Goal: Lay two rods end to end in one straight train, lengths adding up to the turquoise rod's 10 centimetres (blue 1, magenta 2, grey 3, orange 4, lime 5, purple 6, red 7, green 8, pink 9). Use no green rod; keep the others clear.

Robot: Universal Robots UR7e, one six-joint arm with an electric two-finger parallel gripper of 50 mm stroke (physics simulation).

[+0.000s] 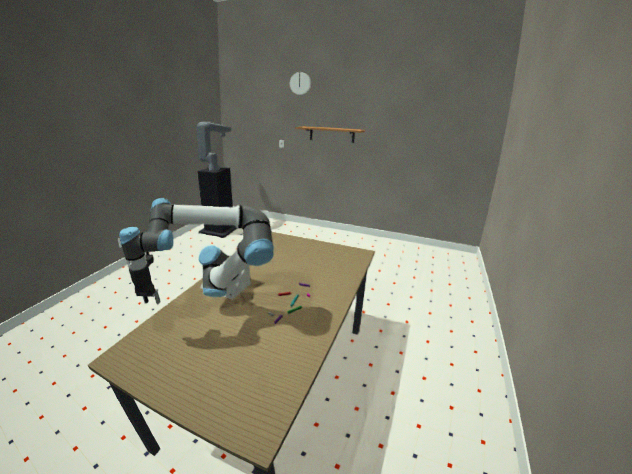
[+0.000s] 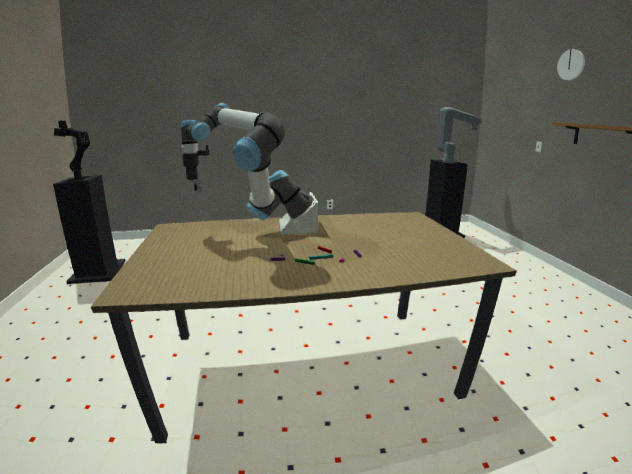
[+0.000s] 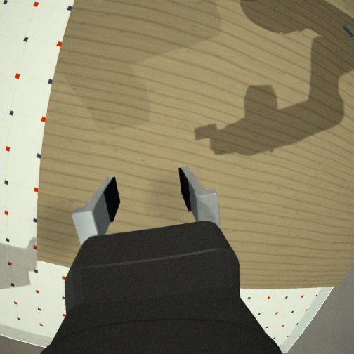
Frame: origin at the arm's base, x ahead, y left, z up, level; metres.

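Where they show: gripper, fingertip midpoint: (image 1: 152, 302) (image 2: 198, 191); arm's base, origin of the base link: (image 2: 302, 208).
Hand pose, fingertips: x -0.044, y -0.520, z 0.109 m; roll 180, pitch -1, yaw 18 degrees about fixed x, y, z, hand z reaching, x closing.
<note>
Each offset is from my fingertips to the top centre of the thing. Level surfaces: height alone.
The turquoise rod @[0.450 m ahead, 0.510 m left, 0.202 m down] (image 1: 294, 300) (image 2: 321, 257) lies on the table, with the red rod @[0.378 m ahead, 0.545 m left, 0.202 m down] (image 1: 284, 293) (image 2: 324, 249) and green rod @[0.480 m ahead, 0.436 m left, 0.202 m down] (image 1: 294, 309) (image 2: 304, 261) on either side, apart from it. A small magenta rod @[0.504 m ahead, 0.580 m left, 0.202 m down] (image 1: 308, 294) (image 2: 342, 260) and a purple rod @[0.450 m ahead, 0.668 m left, 0.202 m down] (image 1: 304, 284) (image 2: 357, 253) lie beyond them. Another purple rod @[0.432 m ahead, 0.336 m left, 0.202 m down] (image 1: 278, 319) (image 2: 277, 259) lies near the small grey rod @[0.381 m ahead, 0.360 m left, 0.202 m down] (image 1: 270, 314) (image 2: 281, 254) (image 3: 348, 30). The rods lie separately at different angles. My gripper (image 1: 151, 300) (image 2: 197, 187) (image 3: 148, 185) is open and empty, pointing down, high up and well away from the rods.
The wooden table @[0.212 m down] (image 1: 219, 387) (image 2: 408, 244) (image 3: 275, 215) carries the arm's white base (image 2: 301, 222) behind the rods. The arm's shadow falls across the table and some rods. Black pedestals (image 2: 86, 224) (image 2: 446, 193) with other arms stand beyond the table.
</note>
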